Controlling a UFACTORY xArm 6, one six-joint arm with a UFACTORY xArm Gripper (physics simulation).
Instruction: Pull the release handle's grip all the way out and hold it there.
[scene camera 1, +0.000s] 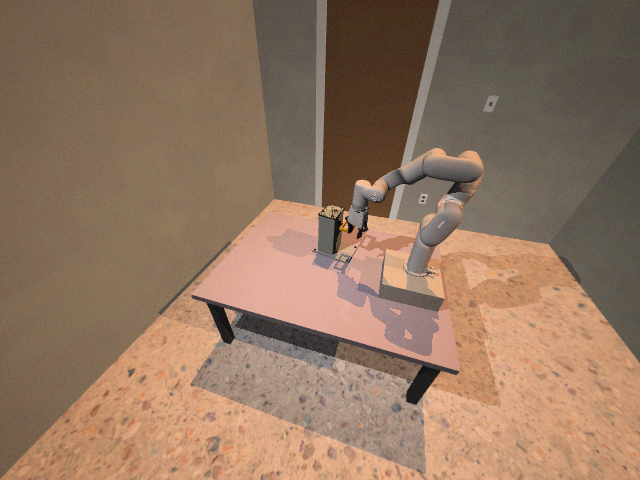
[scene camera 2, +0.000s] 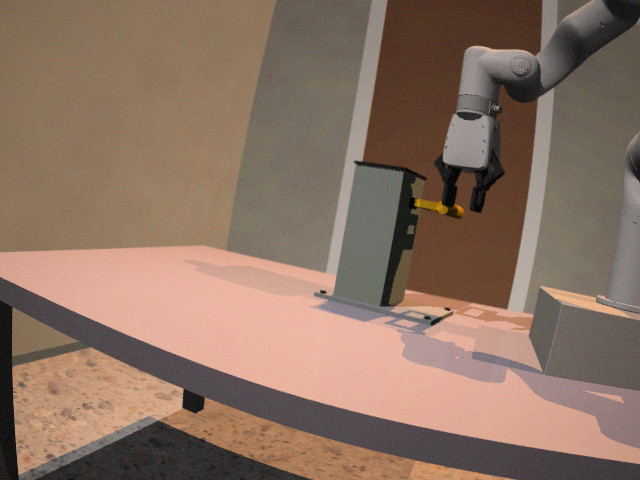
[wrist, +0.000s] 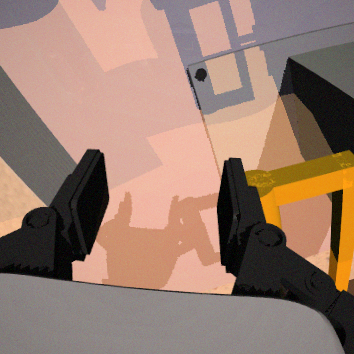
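The release handle's yellow grip (scene camera 1: 343, 226) (scene camera 2: 428, 205) (wrist: 304, 172) is a squared loop that sticks out from the upper side of a tall grey-green housing (scene camera 1: 328, 233) (scene camera 2: 368, 232) (wrist: 332, 65). My gripper (scene camera 1: 355, 232) (scene camera 2: 462, 207) (wrist: 162, 178) points down and is open, with no part of the grip between its fingers. In the wrist view the grip lies just outside the right finger, close to it; whether they touch is not clear. That finger hides part of the grip's outer bar. In scene camera 2 one finger overlaps the grip's outer end.
The housing stands on a thin bolted base plate (scene camera 2: 439, 312) (wrist: 232, 145) on the pink table (scene camera 1: 268, 273) (scene camera 2: 206, 320). The arm's box pedestal (scene camera 1: 410, 295) (scene camera 2: 589, 348) (wrist: 22, 135) stands to the right of the housing in both scene views. A brown door is behind the table.
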